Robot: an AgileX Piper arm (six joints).
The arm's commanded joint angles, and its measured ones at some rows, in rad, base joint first. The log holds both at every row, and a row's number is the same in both.
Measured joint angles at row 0:
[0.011, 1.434, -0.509, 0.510, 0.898, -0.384]
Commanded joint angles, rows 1 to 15:
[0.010, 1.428, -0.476, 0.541, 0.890, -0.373]
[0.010, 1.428, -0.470, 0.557, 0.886, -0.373]
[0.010, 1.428, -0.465, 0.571, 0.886, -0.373]
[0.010, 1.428, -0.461, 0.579, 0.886, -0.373]
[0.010, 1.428, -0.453, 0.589, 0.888, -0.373]
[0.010, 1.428, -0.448, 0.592, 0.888, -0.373]
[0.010, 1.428, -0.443, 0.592, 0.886, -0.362]
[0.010, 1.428, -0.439, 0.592, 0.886, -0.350]
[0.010, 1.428, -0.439, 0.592, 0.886, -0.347]
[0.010, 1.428, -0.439, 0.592, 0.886, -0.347]
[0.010, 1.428, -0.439, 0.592, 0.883, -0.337]
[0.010, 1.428, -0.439, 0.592, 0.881, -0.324]
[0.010, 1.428, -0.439, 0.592, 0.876, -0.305]
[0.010, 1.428, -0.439, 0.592, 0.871, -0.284]
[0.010, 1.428, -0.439, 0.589, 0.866, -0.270]
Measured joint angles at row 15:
[0.011, 1.432, -0.443, 0.587, 0.887, -0.325]
